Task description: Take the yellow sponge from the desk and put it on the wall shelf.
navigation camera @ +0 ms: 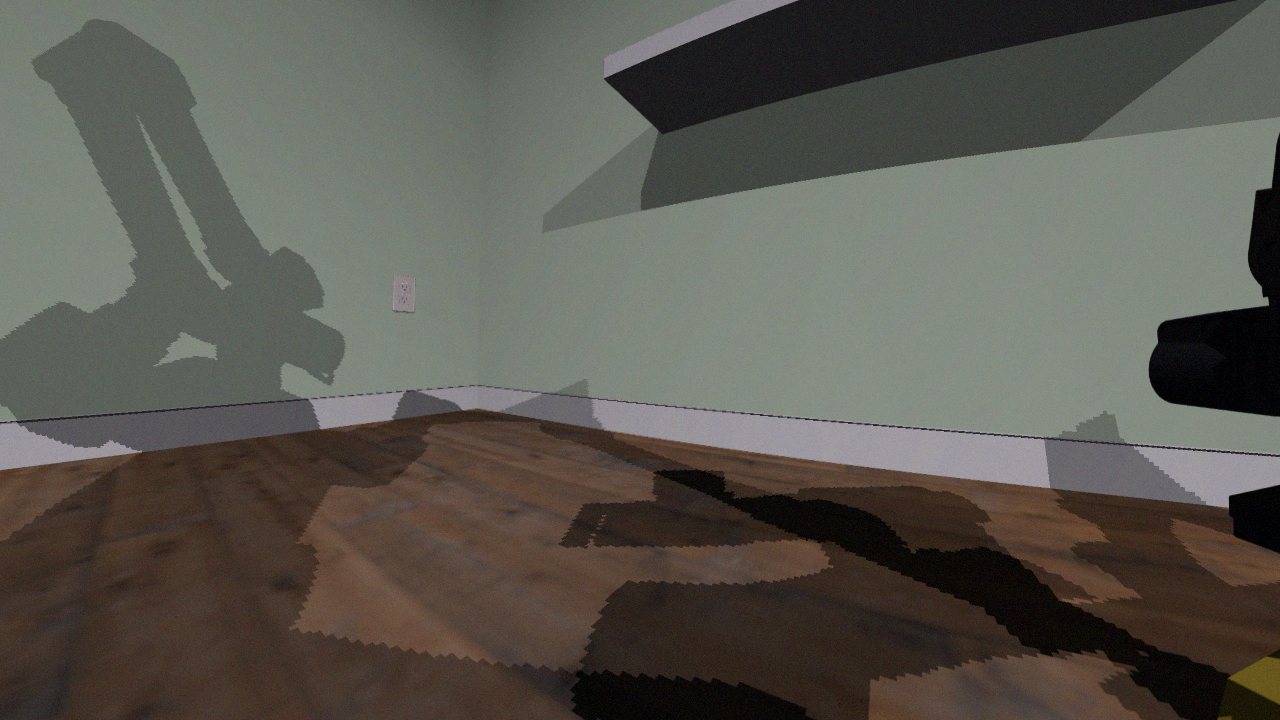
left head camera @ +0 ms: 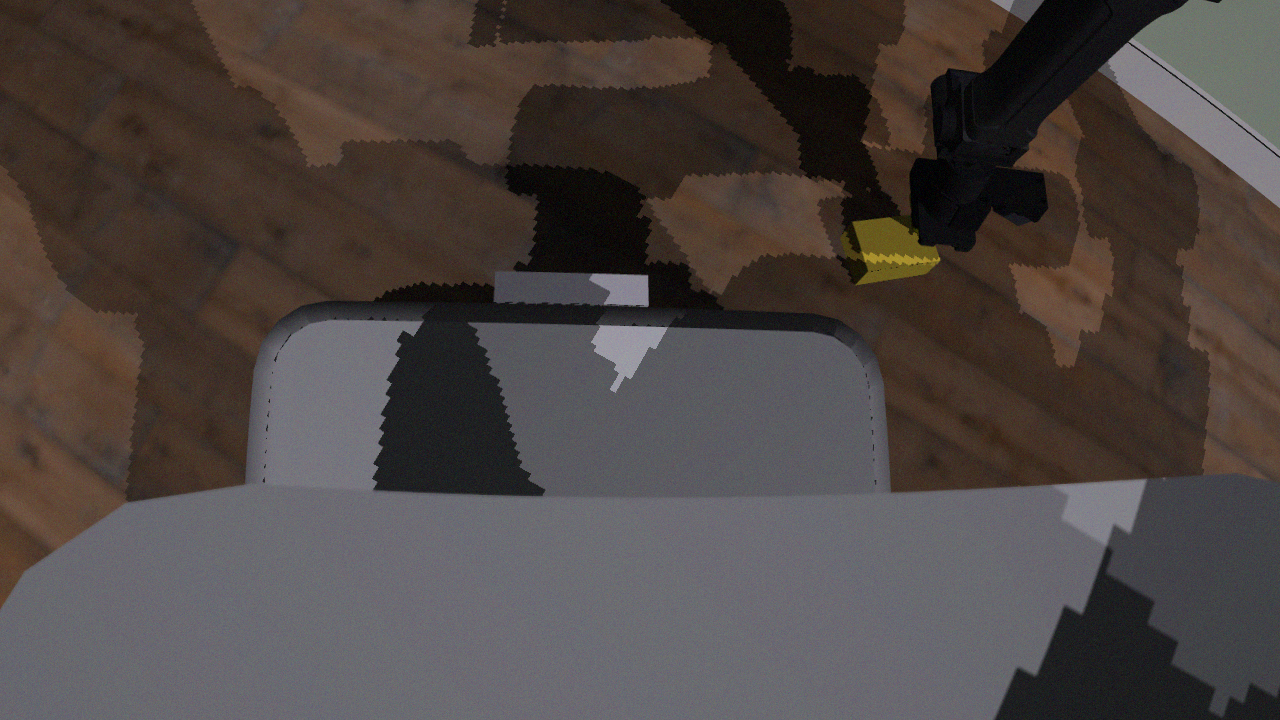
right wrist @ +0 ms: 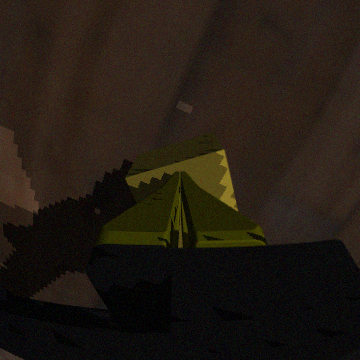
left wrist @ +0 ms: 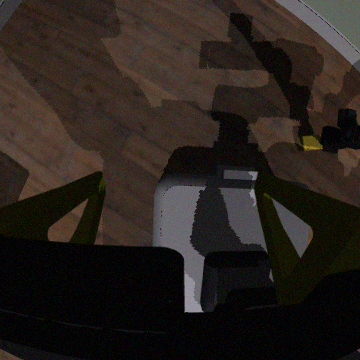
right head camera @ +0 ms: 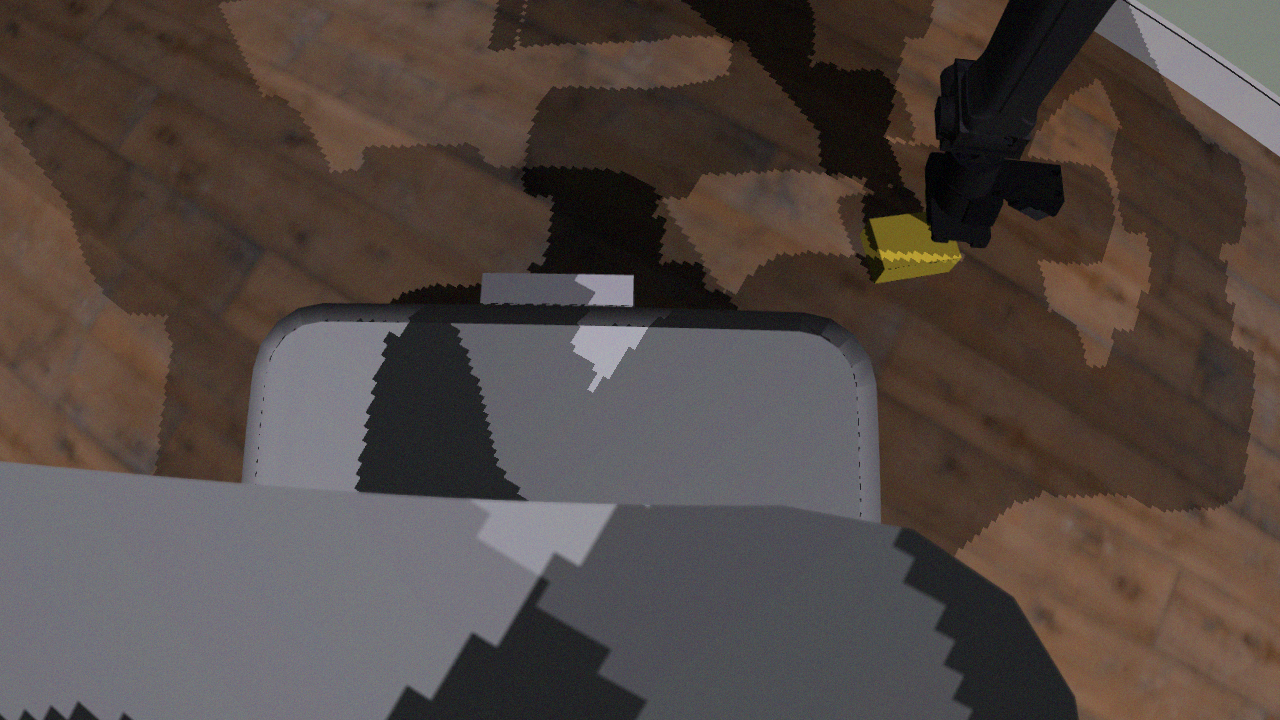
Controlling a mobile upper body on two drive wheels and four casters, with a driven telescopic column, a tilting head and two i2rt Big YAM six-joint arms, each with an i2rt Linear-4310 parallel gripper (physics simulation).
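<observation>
The yellow sponge (left head camera: 895,246) (right head camera: 908,238) (left wrist: 311,143) (right wrist: 209,175) (navigation camera: 1257,691) is a block seen against the wooden floor, at the upper right in the head views. My right gripper (right wrist: 179,179) is shut with its fingertips together and nothing between them. In the right wrist view the sponge shows behind the fingers, which cover its lower part; whether they touch it I cannot tell. My left gripper (left wrist: 179,179) is open and empty, far from the sponge. The wall shelf (navigation camera: 859,55) is at the upper right in the navigation view, its dark underside showing. The desk does not show.
The robot's grey base (left head camera: 716,402) (right head camera: 698,402) (left wrist: 175,215) lies below and left of the sponge in the head views. Green walls (navigation camera: 805,295) with a white baseboard (navigation camera: 805,447) meet in a corner, and an outlet (navigation camera: 403,293) is on one. Dark arm shadows cross the floor (navigation camera: 447,555).
</observation>
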